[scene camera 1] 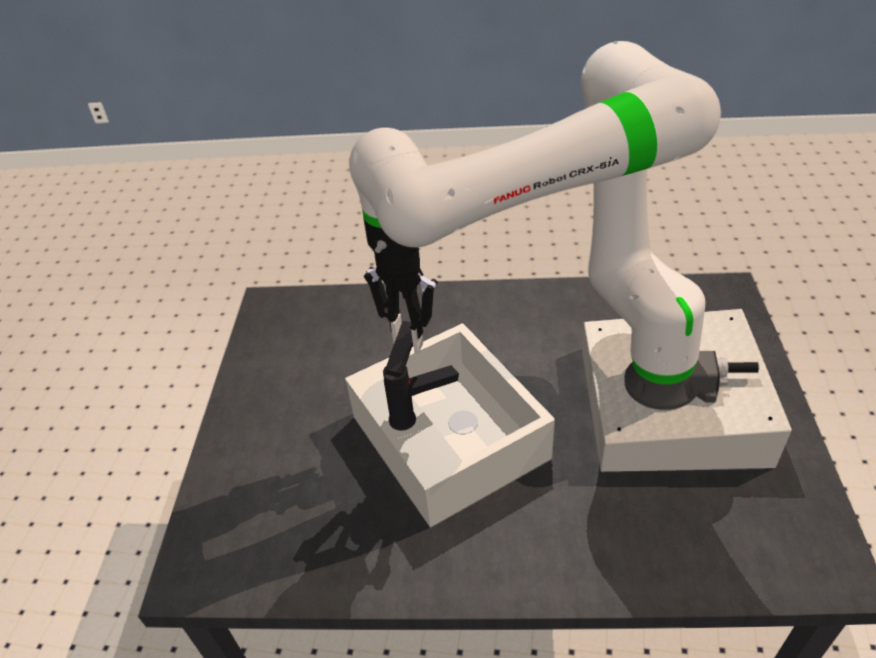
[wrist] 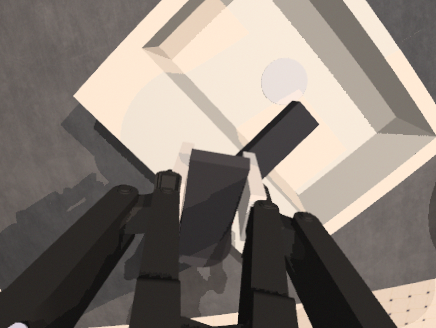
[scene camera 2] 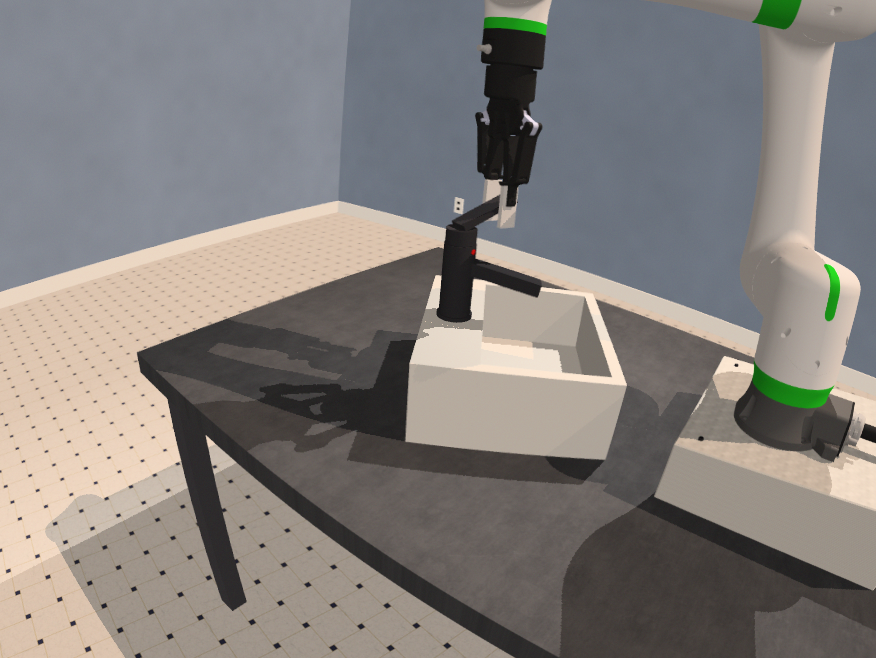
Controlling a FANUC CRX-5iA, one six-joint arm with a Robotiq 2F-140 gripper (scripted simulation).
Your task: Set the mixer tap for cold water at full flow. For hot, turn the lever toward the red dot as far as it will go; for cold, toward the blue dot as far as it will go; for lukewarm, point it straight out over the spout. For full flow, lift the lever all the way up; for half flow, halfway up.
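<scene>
There's a lever in the pictures, and a white basin too. My gripper is there with them, and you'd also find my gripper in scene camera 1 and in the wrist view.
</scene>
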